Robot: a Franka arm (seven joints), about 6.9 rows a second.
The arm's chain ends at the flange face. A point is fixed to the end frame.
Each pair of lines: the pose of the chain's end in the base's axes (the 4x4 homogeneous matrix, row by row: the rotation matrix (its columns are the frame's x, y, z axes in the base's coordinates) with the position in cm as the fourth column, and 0 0 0 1 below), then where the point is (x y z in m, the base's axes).
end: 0.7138 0.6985 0.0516 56.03; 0.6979 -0.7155 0.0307 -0.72; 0.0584 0.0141 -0.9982 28.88; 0 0 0 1
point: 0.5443 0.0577 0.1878
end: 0.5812 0.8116 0.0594 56.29; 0.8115 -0.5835 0.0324 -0.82; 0.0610 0.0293 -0.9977 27.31; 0 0 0 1
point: 0.5373 0.0523 0.1713
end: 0.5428 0.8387 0.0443 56.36; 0.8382 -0.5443 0.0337 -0.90; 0.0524 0.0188 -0.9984 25.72; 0 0 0 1
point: 0.5338 0.0500 0.1557
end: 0.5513 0.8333 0.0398 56.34; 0.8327 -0.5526 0.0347 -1.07; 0.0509 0.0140 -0.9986 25.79; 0 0 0 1
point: 0.5337 0.0488 0.1566
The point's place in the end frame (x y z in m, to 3 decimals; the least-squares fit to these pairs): 0.028 -0.059 0.102
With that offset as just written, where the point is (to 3 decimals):
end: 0.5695 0.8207 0.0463 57.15; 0.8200 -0.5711 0.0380 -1.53; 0.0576 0.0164 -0.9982 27.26; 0 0 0 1
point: 0.544 0.045 0.171
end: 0.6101 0.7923 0.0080 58.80; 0.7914 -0.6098 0.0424 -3.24; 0.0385 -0.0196 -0.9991 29.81; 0 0 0 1
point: 0.559 0.030 0.198
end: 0.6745 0.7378 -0.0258 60.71; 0.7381 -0.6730 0.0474 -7.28; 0.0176 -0.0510 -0.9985 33.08; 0 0 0 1
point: 0.580 -0.008 0.232
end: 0.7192 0.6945 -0.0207 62.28; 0.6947 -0.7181 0.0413 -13.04; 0.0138 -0.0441 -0.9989 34.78; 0 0 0 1
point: 0.600 -0.064 0.249
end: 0.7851 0.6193 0.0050 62.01; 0.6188 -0.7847 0.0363 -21.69; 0.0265 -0.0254 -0.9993 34.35; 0 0 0 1
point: 0.606 -0.150 0.244
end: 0.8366 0.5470 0.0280 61.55; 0.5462 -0.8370 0.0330 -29.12; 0.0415 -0.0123 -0.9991 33.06; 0 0 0 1
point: 0.610 -0.223 0.231
